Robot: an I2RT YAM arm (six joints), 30 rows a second.
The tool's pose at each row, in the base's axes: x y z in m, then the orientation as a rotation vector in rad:
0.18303, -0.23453, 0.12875, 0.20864, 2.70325, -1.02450
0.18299, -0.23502, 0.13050, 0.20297, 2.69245, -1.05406
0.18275, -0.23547, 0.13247, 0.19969, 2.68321, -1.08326
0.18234, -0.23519, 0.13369, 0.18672, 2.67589, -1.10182
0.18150, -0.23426, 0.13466, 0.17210, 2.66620, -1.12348
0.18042, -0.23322, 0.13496, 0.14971, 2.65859, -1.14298
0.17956, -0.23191, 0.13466, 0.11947, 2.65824, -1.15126
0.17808, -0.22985, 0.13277, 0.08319, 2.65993, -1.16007
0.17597, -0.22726, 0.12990, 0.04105, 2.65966, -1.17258
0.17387, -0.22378, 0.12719, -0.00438, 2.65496, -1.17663
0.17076, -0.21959, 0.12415, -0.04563, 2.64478, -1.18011
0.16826, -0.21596, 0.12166, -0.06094, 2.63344, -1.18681
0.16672, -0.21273, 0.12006, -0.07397, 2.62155, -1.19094
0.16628, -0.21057, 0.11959, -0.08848, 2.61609, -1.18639
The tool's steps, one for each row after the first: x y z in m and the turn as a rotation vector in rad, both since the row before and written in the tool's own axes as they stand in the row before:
-0.00047, -0.00148, -0.00095, 0.02088, -0.00358, -0.00557
-0.00033, -0.00166, -0.00113, 0.02057, -0.00129, -0.00471
0.00007, -0.00070, -0.00111, 0.01242, -0.00530, -0.00912
0.00057, -0.00017, -0.00147, 0.01480, -0.00681, -0.01001
0.00098, 0.00030, -0.00114, 0.01231, -0.00784, -0.01510
0.00091, 0.00095, -0.00091, 0.00281, -0.00712, -0.02010
0.00187, 0.00250, -0.00053, 0.00217, -0.00670, -0.02474
0.00262, 0.00351, -0.00041, 0.00453, -0.00843, -0.02863
0.00241, 0.00408, -0.00120, 0.00013, -0.01534, -0.02742
0.00326, 0.00477, -0.00176, 0.00163, -0.01852, -0.02315
0.00248, 0.00410, -0.00163, 0.00614, -0.01126, -0.00748
0.00137, 0.00324, -0.00172, 0.00495, -0.01197, -0.00533
0.00020, 0.00176, -0.00140, -0.00244, -0.01001, -0.00629

